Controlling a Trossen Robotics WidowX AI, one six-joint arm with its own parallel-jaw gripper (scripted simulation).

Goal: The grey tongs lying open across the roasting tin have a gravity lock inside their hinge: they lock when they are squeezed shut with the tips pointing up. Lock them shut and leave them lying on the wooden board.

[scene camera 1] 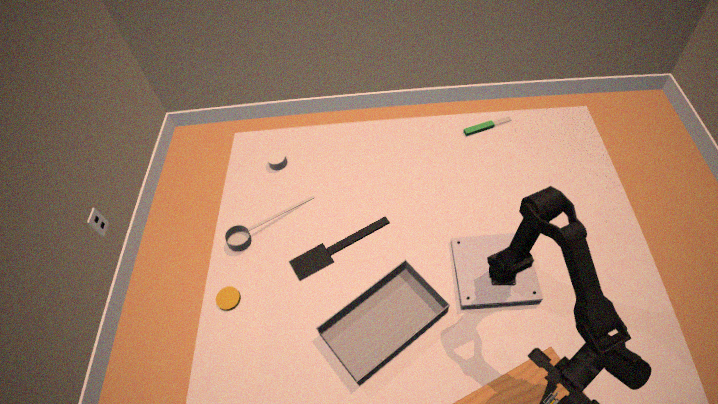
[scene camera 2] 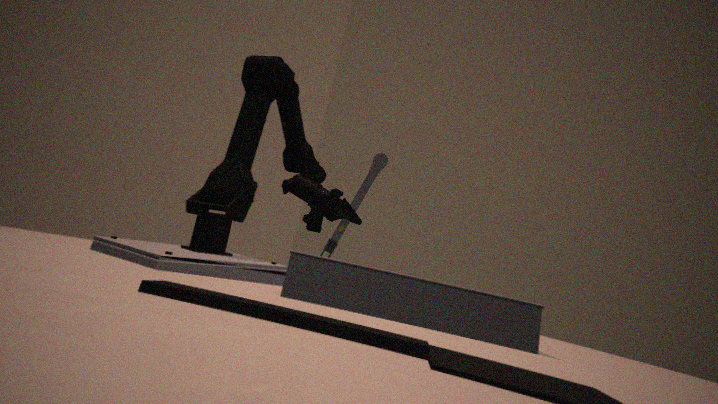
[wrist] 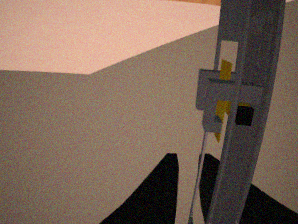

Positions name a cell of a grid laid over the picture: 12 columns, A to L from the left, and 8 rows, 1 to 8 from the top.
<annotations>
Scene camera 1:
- black spatula: F6
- grey roasting tin: G7
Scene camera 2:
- my gripper: G5
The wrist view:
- my gripper: H6
</annotations>
